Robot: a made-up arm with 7 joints. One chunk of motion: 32 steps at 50 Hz.
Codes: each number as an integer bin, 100 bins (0 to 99) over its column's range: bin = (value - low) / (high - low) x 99, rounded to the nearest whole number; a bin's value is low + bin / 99 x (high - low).
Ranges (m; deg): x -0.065..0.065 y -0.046..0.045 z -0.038..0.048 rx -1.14..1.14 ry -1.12..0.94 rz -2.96..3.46
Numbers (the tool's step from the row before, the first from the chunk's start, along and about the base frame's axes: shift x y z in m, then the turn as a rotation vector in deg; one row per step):
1: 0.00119 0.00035 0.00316 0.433 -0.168 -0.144
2: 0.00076 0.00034 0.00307 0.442 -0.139 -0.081
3: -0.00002 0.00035 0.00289 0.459 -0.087 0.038
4: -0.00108 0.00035 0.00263 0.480 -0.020 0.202
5: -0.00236 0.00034 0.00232 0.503 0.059 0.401
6: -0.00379 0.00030 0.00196 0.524 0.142 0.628
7: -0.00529 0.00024 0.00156 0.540 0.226 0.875
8: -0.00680 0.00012 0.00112 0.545 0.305 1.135
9: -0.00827 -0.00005 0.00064 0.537 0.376 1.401
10: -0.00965 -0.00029 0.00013 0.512 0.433 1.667
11: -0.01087 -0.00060 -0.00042 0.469 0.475 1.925
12: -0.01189 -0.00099 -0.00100 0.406 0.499 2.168
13: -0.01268 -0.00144 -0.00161 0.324 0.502 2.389
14: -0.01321 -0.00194 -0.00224 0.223 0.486 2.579
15: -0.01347 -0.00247 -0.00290 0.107 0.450 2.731
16: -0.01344 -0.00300 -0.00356 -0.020 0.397 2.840
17: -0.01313 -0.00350 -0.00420 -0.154 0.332 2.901
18: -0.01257 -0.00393 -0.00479 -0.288 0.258 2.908
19: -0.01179 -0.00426 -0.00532 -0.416 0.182 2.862
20: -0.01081 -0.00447 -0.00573 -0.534 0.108 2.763
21: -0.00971 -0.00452 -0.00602 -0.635 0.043 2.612
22: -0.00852 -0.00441 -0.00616 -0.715 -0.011 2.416
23: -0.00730 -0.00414 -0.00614 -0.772 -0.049 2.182
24: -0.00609 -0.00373 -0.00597 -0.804 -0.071 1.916
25: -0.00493 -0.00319 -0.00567 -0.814 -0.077 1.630
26: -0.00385 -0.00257 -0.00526 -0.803 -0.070 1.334
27: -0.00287 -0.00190 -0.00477 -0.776 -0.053 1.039
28: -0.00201 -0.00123 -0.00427 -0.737 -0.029 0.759
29: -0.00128 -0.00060 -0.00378 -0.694 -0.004 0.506
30: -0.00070 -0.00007 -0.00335 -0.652 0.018 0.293
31: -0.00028 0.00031 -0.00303 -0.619 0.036 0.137
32: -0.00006 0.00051 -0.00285 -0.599 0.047 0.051
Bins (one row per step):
1: 50 50 47 68 46 43
2: 50 50 47 69 47 44
3: 49 50 47 69 50 46
4: 49 50 47 70 53 49
5: 48 50 46 71 57 52
6: 47 50 46 72 61 55
7: 45 50 46 73 65 59
8: 44 50 45 73 68 63
9: 43 50 44 73 72 67
10: 42 50 44 72 75 71
11: 41 49 43 70 77 75
12: 40 49 43 67 78 79
13: 40 48 42 64 78 82
14: 39 48 41 59 77 85
15: 39 47 40 54 75 88
16: 39 47 40 49 73 89
17: 40 46 39 43 70 90
18: 40 46 38 37 66 90
19: 41 45 38 31 63 90
20: 41 45 37 26 59 88
21: 42 45 37 22 56 86
22: 43 45 37 18 53 83
23: 44 46 37 16 51 79
24: 45 46 37 15 50 75
25: 46 47 37 14 50 71
26: 47 47 38 15 50 66
27: 47 48 38 16 51 62
28: 48 49 39 17 52 57
29: 49 49 39 19 54 53
30: 49 50 40 21 55 50
31: 49 50 40 23 56 48
32: 49 51 40 23 56 46

